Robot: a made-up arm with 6 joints. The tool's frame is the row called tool. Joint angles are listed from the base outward. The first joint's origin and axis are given. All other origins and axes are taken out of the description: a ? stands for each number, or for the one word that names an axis. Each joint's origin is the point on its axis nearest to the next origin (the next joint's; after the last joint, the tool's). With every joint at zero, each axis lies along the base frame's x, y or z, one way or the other. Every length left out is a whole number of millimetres.
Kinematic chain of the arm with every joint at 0, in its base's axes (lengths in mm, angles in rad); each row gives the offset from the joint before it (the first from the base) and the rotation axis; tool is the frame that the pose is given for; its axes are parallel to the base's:
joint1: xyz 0 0 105 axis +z
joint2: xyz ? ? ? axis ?
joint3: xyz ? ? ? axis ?
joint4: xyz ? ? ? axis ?
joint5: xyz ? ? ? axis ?
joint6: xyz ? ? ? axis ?
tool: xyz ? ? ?
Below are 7 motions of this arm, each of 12 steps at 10 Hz.
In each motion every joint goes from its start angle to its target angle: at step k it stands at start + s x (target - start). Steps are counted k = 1, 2, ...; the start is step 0. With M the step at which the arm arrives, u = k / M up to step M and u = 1 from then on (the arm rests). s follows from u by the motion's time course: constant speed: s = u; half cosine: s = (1 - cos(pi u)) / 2; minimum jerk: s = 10 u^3 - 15 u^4 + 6 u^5.
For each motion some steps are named. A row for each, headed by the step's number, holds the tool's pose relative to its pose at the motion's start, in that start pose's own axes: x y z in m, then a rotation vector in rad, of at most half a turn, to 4 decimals.
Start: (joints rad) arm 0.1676 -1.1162 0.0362 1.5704 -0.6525 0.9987
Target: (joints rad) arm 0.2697 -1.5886 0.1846 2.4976 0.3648 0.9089
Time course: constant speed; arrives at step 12
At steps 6, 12:
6: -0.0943 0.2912 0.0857 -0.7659 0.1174 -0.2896
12: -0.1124 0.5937 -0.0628 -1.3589 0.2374 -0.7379

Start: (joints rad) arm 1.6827 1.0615 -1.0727 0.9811 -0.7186 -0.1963
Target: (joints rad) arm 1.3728 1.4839 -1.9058 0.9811 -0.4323 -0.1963
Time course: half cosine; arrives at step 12
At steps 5, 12:
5: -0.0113 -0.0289 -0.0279 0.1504 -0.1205 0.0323
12: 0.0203 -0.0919 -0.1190 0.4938 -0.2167 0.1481

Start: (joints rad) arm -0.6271 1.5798 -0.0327 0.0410 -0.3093 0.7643
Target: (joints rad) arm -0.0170 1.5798 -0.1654 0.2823 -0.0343 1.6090
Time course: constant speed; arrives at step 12
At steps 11, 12:
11: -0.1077 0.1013 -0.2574 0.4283 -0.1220 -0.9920
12: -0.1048 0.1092 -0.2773 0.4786 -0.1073 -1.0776

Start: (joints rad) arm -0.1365 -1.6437 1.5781 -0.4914 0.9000 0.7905
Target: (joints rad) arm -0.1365 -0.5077 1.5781 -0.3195 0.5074 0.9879
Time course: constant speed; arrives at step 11
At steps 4, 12:
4: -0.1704 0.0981 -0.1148 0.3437 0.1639 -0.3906
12: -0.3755 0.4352 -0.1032 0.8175 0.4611 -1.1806

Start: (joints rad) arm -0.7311 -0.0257 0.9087 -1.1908 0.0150 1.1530
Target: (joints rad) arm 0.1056 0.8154 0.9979 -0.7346 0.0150 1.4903
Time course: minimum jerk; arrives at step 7
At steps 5, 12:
5: -0.1464 0.6089 0.2623 -0.8890 -0.4519 -0.7876
12: -0.1701 0.6964 0.2120 -0.9775 -0.6374 -0.9010

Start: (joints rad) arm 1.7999 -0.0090 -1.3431 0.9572 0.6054 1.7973
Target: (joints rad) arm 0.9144 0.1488 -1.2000 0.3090 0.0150 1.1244
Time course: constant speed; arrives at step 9
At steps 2, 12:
2: -0.0242 -0.1572 -0.0787 0.2913 -0.1558 0.1815
12: -0.0390 -0.4584 -0.4289 0.8247 -1.1053 0.7754

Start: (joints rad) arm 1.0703 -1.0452 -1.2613 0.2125 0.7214 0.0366
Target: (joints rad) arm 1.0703 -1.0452 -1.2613 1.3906 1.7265 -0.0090
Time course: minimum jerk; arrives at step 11
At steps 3, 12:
3: 0.0028 0.0409 0.0415 0.1031 0.1329 -0.1015
12: 0.1389 -0.0109 0.1621 1.1370 0.8967 -0.3788

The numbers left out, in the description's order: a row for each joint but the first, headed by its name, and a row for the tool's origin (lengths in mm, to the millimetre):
joint2: xyz -179 -81 0, axis -x
joint3: xyz 0 -287 -39, axis +y
joint4: xyz 10 0 288, axis -z
joint5: xyz -72 -139 0, axis +y
joint6: xyz -232 0 122, axis -z
tool: xyz -200 -21 0

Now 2 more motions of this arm.
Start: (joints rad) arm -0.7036 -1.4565 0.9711 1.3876 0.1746 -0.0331
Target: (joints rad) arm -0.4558 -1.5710 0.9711 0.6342 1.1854 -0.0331
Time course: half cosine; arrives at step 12
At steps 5, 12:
5: 0.1555 -0.0589 0.2022 -0.1768 0.4225 0.2712
12: 0.5287 0.1276 0.3835 -0.6829 1.1471 0.5757

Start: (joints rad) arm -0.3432 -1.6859 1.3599 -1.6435 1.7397 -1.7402
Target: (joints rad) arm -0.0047 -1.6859 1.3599 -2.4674 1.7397 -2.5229
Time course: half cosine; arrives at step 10
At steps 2, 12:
2: 0.0003 -0.0191 0.0249 0.0098 0.0818 0.0927
12: 0.1426 -0.1444 0.1481 0.2933 0.8478 0.8792

